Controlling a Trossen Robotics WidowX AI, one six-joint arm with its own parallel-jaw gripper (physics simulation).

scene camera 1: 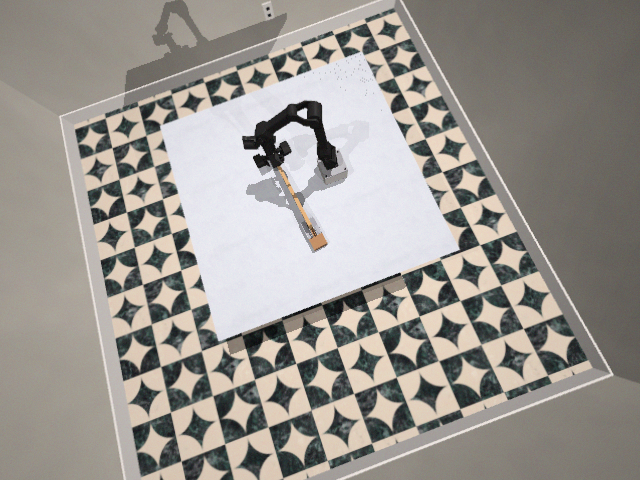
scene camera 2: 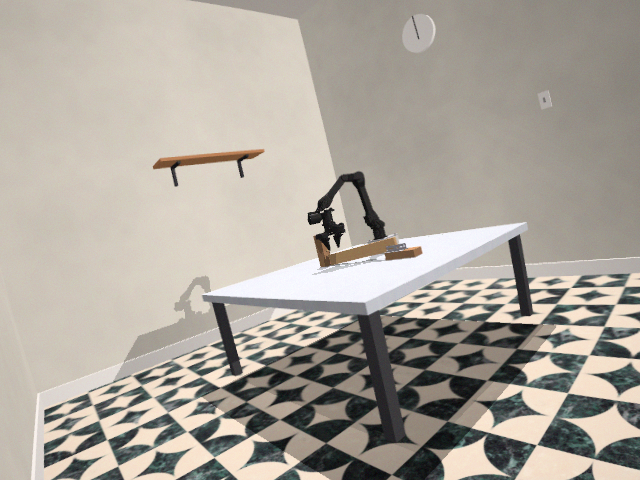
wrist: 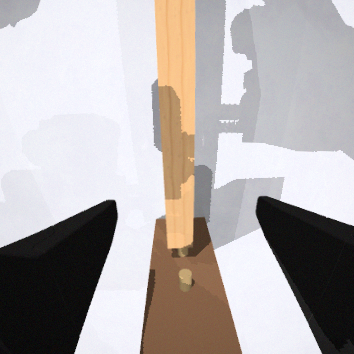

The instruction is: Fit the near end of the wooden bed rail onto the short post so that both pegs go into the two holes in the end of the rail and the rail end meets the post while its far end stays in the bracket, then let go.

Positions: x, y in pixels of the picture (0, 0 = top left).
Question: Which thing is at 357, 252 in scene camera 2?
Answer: A wooden bed rail.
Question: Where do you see a wooden bed rail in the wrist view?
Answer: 175, 34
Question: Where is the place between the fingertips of my gripper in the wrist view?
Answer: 187, 206
